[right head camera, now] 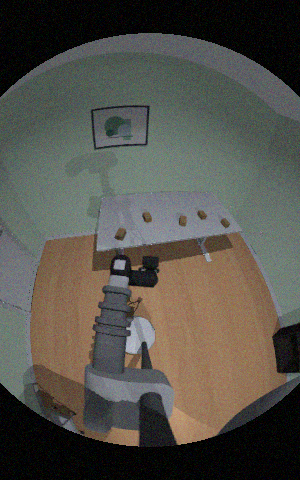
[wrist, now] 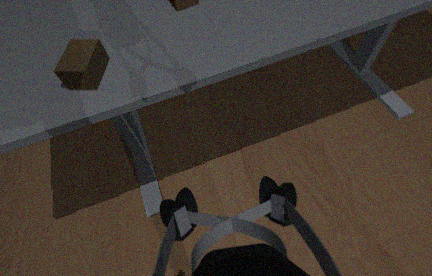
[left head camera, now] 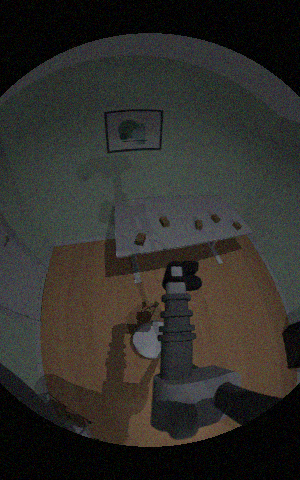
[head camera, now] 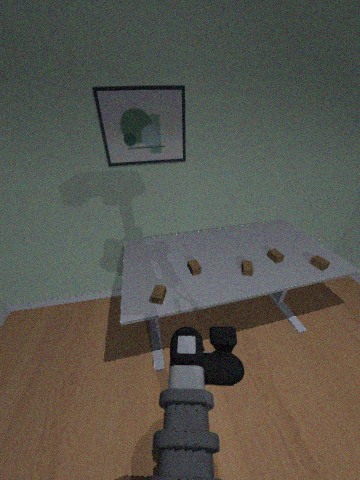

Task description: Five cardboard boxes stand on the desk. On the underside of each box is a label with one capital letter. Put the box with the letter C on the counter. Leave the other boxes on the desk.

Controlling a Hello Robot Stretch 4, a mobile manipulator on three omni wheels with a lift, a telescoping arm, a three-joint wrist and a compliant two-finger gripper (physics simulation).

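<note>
Several brown boxes stand spread out on the grey desk. The leftmost box is near the front left corner. A second box is farther back, cut off in the wrist view. Others are a middle box, a rear box and a rightmost box. No letters show; the undersides are hidden. My gripper is open and empty, in front of the desk. I cannot identify the counter.
Two desk legs stand on the wood floor. A framed picture hangs on the wall behind. A dark block is at the right edge. A wire-framed item is at the lower left.
</note>
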